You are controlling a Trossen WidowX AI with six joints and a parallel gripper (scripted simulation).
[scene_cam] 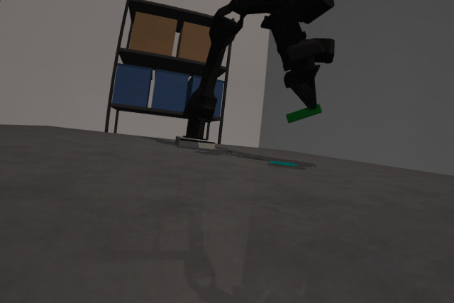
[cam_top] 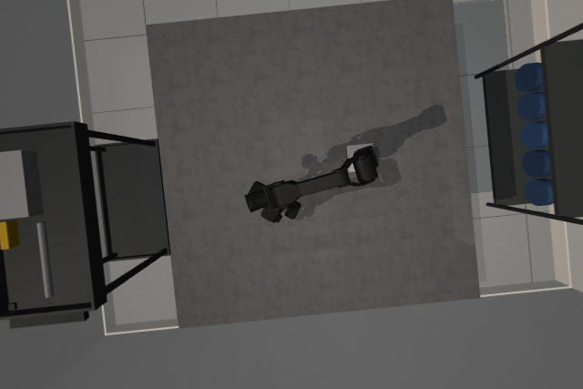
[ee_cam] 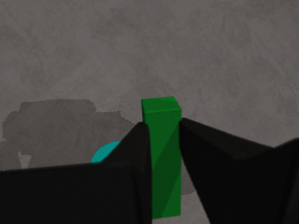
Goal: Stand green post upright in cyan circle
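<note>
Now: gripper tip 5 cm past the cyan circle, 2 cm to the left of it and 11 cm above it. Also, from my gripper tip: green post (1 cm behind, 1 cm to the right, 1 cm below).
</note>
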